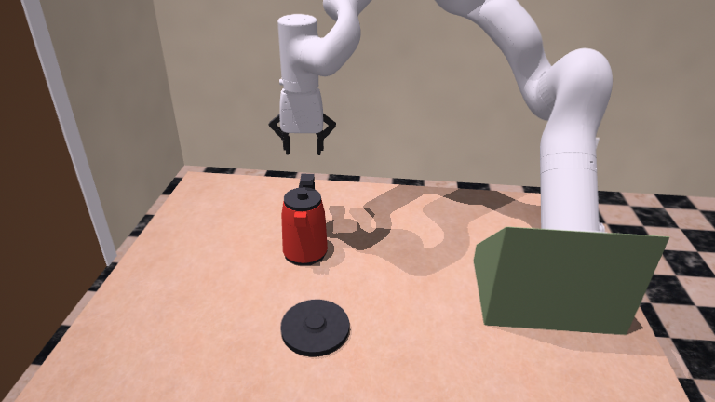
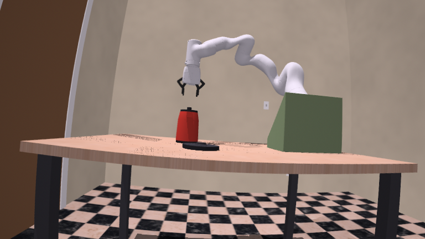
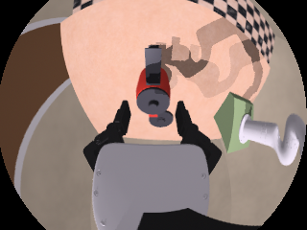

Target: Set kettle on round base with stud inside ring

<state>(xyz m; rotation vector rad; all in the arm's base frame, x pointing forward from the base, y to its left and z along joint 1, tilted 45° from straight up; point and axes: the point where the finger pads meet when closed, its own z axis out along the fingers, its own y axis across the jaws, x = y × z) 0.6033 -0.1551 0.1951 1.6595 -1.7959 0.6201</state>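
Right now my hand is 18 cm above the red kettle and 3 cm to the right of it. Also, from my hand: round kettle base (33 cm to the left, 26 cm below, 4 cm behind).
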